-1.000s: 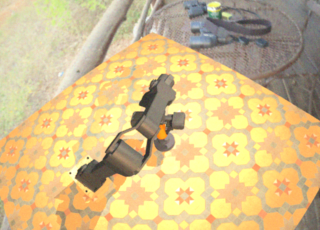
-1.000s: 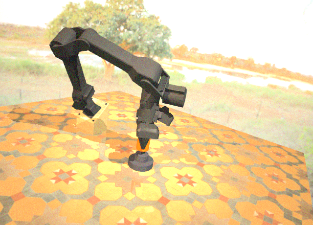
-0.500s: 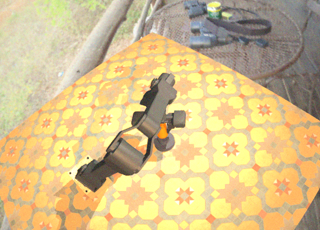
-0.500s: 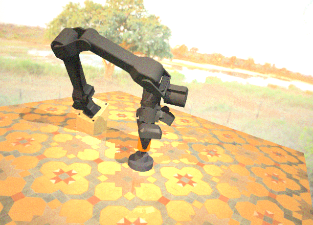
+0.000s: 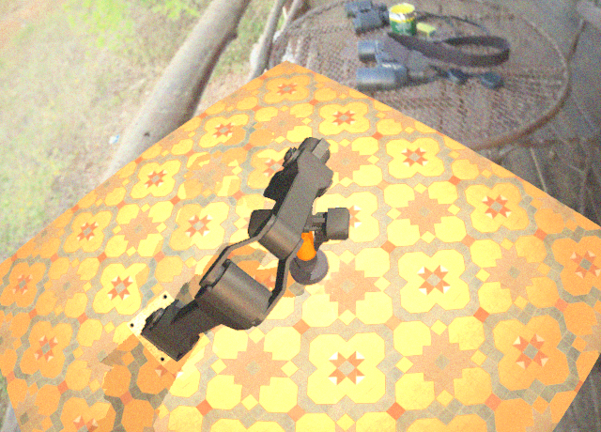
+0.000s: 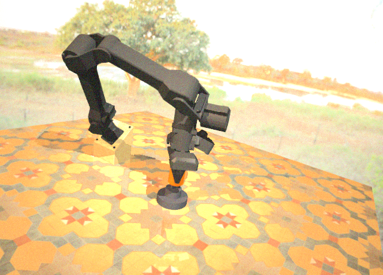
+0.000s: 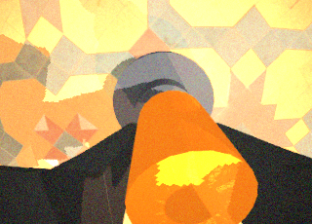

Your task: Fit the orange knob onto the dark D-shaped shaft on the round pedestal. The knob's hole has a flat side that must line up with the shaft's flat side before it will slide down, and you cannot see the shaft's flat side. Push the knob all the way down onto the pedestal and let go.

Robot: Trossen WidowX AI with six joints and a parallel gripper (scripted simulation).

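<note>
My gripper tip is now 4 cm above the round pedestal. Round my gripper tip: orange knob: 2 cm above.
</note>
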